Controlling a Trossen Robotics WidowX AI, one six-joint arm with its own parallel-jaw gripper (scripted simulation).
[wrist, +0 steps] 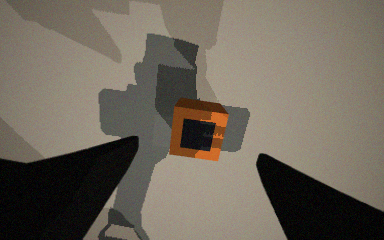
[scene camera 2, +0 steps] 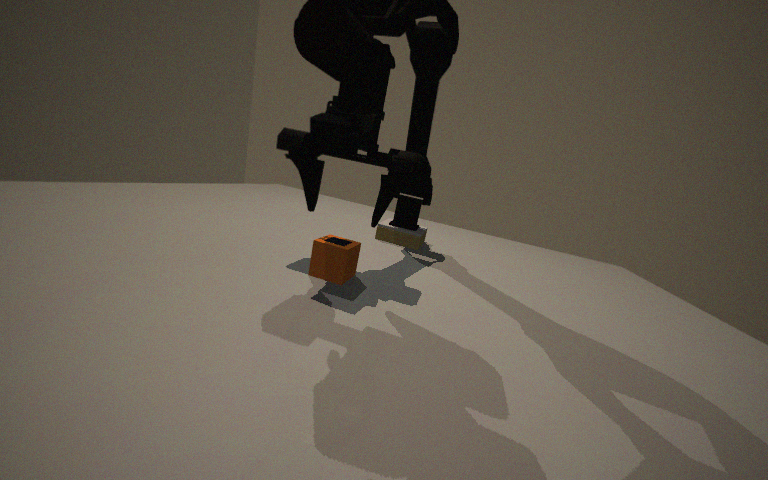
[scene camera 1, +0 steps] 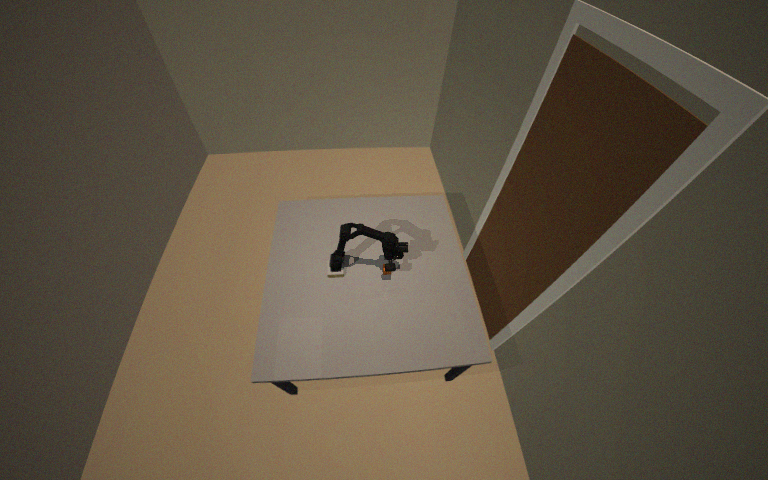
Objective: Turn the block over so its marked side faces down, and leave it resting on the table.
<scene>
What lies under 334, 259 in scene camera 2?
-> An orange block.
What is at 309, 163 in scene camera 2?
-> My gripper.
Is my gripper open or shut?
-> Open.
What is my gripper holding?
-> Nothing.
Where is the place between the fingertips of my gripper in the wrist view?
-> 198, 150
</scene>
